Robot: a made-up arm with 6 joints. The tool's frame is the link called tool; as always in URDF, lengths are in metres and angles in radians.
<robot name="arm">
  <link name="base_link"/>
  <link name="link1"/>
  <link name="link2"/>
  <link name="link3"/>
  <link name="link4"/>
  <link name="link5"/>
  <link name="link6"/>
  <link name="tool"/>
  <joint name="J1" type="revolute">
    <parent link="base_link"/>
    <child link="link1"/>
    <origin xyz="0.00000 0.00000 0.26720" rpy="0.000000 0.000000 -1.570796"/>
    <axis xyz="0 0 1"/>
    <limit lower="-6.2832" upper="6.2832"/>
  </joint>
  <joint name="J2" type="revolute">
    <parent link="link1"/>
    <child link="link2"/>
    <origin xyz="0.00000 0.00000 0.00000" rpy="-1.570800 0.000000 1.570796"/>
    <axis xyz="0 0 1"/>
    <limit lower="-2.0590" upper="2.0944"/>
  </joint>
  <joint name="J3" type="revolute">
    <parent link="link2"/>
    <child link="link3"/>
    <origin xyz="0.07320 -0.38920 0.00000" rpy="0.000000 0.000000 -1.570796"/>
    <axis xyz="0 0 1"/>
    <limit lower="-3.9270" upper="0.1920"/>
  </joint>
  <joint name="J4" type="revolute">
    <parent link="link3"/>
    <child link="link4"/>
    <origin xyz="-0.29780 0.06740 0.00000" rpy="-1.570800 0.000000 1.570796"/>
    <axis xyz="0 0 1"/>
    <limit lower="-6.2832" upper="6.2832"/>
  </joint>
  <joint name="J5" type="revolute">
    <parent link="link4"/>
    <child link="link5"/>
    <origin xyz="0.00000 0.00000 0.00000" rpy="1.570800 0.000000 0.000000"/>
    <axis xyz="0 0 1"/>
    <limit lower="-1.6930" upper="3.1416"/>
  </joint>
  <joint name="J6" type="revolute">
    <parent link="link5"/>
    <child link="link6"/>
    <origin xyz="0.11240 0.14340 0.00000" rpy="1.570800 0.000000 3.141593"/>
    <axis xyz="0 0 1"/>
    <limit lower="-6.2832" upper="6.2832"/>
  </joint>
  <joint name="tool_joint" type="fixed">
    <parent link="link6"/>
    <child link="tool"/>
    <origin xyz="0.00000 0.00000 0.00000" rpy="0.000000 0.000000 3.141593"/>
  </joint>
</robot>
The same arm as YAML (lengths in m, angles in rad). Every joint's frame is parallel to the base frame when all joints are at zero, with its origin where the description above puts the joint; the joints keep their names.
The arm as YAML. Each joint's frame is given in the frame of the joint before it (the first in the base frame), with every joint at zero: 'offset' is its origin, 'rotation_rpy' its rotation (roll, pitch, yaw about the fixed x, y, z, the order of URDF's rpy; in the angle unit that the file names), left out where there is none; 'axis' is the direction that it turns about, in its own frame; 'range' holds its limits. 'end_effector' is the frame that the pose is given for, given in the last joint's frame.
length_unit: m
angle_unit: rad
chain:
  - id: J1
    offset: [0.0, 0.0, 0.2672]
    axis: [0.0, 0.0, 1.0]
    range: [-6.2832, 6.2832]
  - id: J2
    offset: [0.0, 0.0, 0.0]
    axis: [0.0, 1.0, 0.0]
    range: [-2.059, 2.0944]
  - id: J3
    offset: [0.0732, 0.0, 0.3892]
    axis: [0.0, 1.0, 0.0]
    range: [-3.927, 0.192]
  - id: J4
    offset: [0.0674, 0.0, -0.2978]
    axis: [0.0, 0.0, -1.0]
    range: [-6.2832, 6.2832]
  - id: J5
    offset: [0.0, 0.0, 0.0]
    axis: [0.0, 1.0, 0.0]
    range: [-1.693, 3.1416]
  - id: J6
    offset: [0.1124, 0.0, -0.1434]
    axis: [0.0, 0.0, -1.0]
    range: [-6.2832, 6.2832]
end_effector:
  offset: [0.0, 0.0, 0.0]
  rotation_rpy: [3.1416, 0.0, 0.0]

